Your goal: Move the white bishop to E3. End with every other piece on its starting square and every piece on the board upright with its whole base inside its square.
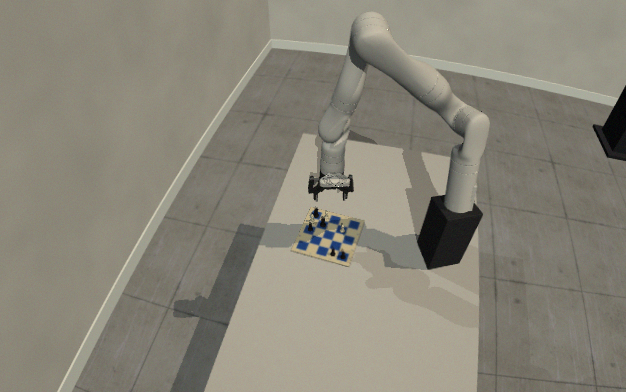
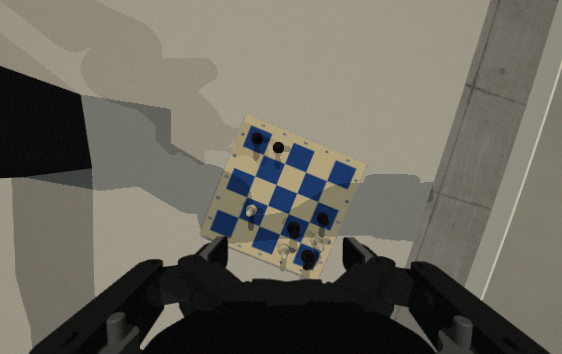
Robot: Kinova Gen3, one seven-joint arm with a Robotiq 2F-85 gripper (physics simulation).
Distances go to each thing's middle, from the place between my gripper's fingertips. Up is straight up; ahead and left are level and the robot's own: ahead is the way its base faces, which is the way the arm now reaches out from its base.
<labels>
The chessboard [image 1: 318, 243] is 20 cm below my hand and 1 cm to the left of it.
</labels>
